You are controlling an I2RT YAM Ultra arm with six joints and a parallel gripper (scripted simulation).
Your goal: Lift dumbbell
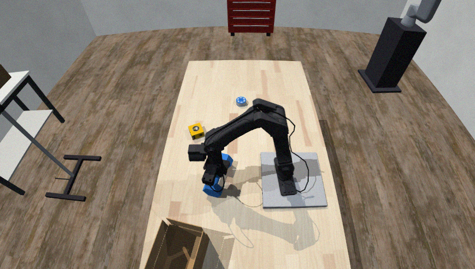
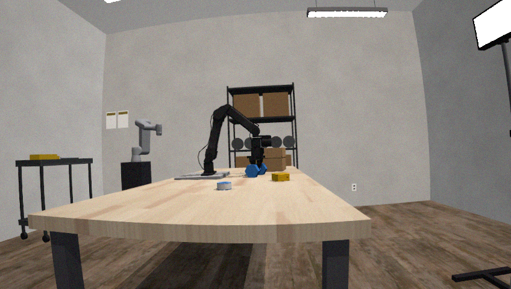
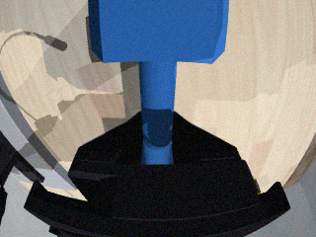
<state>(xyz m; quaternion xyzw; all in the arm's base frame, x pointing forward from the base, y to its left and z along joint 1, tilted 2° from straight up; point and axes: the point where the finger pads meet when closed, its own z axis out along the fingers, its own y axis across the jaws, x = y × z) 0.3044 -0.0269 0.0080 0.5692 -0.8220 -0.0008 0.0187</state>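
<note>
Right now the blue dumbbell is right at my hand. From my hand the other things lie so: round puck (490 mm to the right, 150 mm behind, 20 mm below).
</note>
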